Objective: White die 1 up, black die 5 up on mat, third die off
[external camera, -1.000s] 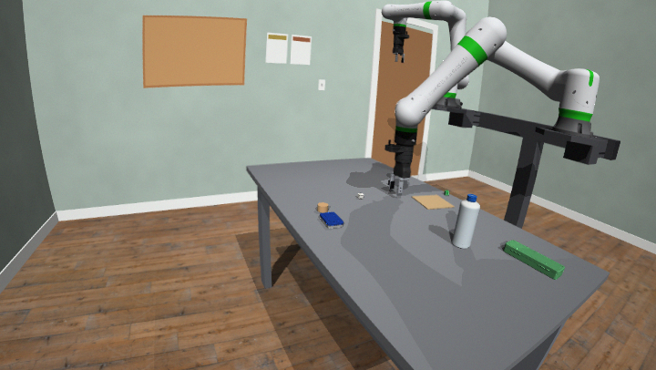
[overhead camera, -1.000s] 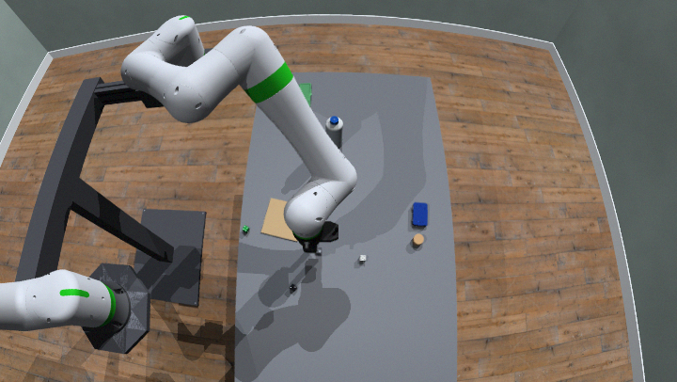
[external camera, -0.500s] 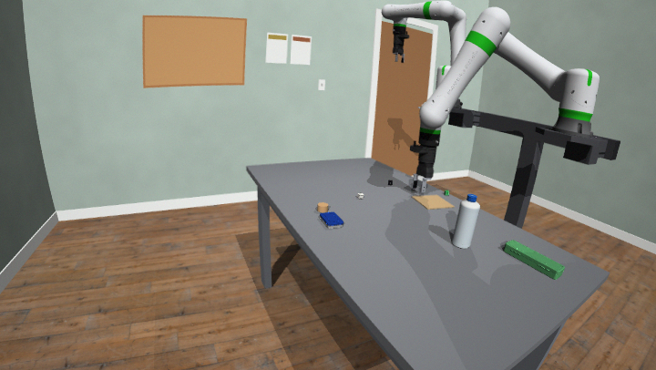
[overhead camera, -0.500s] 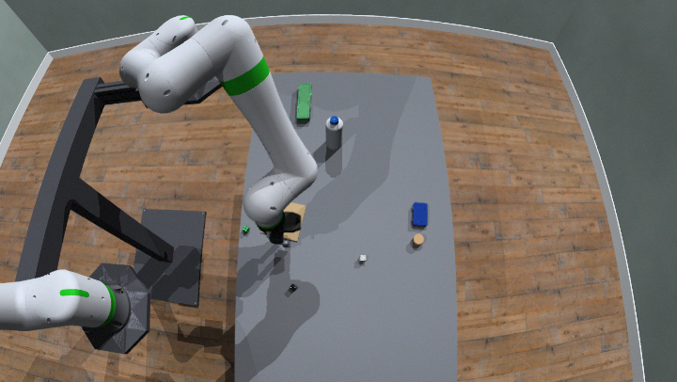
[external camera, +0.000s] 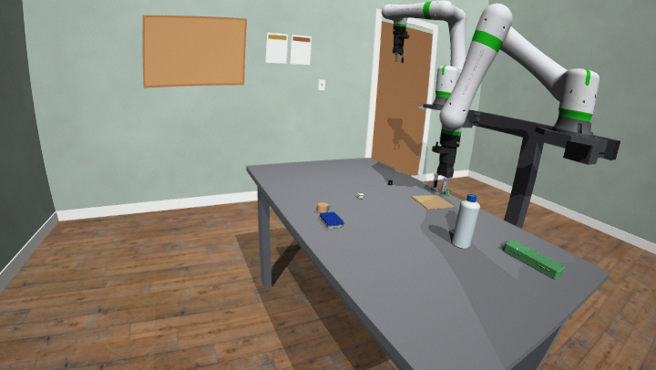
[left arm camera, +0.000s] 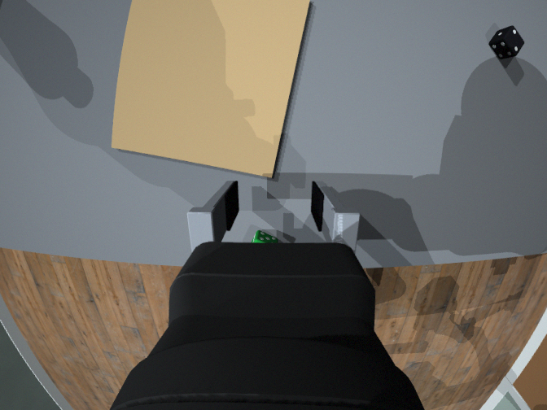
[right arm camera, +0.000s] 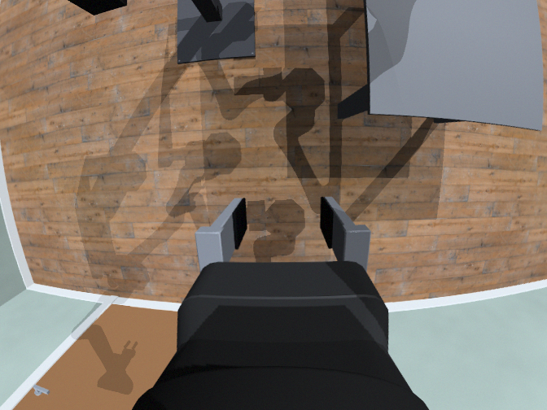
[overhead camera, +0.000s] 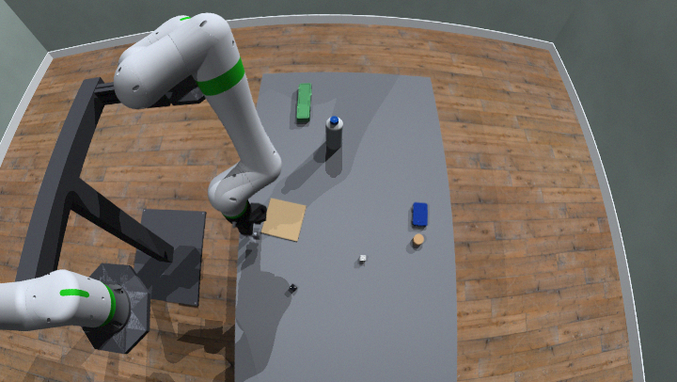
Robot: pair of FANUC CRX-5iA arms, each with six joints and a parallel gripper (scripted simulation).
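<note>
Now: left hand 5 cm past the green die and 4 cm above it. From my left hand the other things lie so: black die: 18 cm to the right, 16 cm ahead, 4 cm below; then tan mat: 8 cm ahead, 7 cm to the left, 5 cm below; then white die: 39 cm ahead, 4 cm below, 3 cm to the right.
</note>
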